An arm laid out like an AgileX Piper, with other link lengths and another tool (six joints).
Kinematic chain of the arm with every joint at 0, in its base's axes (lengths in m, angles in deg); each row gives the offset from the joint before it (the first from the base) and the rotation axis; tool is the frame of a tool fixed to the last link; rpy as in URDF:
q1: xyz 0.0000 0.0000 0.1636 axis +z
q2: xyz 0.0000 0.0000 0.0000 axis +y
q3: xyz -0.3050 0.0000 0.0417 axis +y
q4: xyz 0.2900 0.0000 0.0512 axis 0.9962 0 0.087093
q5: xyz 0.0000 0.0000 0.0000 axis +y
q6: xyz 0.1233 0.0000 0.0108 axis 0.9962 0 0.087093
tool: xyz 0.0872 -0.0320 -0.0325 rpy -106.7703 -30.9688 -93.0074
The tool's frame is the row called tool.
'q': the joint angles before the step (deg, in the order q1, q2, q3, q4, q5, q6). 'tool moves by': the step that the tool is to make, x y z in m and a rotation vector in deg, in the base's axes. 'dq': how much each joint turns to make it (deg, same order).
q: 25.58 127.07 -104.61 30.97 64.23 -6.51
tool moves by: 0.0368 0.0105 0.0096 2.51 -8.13 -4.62
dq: -0.09 0.14 -2.02 -0.29 -8.02 0.78
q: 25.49 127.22 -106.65 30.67 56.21 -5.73
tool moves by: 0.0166 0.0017 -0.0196 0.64 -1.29 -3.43
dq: -0.39 2.43 -0.21 0.45 -4.63 0.77
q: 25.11 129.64 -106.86 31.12 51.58 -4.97
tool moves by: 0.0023 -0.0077 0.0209 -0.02 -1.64 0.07
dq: -0.62 -2.31 0.01 -0.89 0.94 0.03
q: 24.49 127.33 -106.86 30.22 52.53 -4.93
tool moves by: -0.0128 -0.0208 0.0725 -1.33 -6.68 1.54
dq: -0.16 -10.28 3.25 -4.21 1.71 -0.04
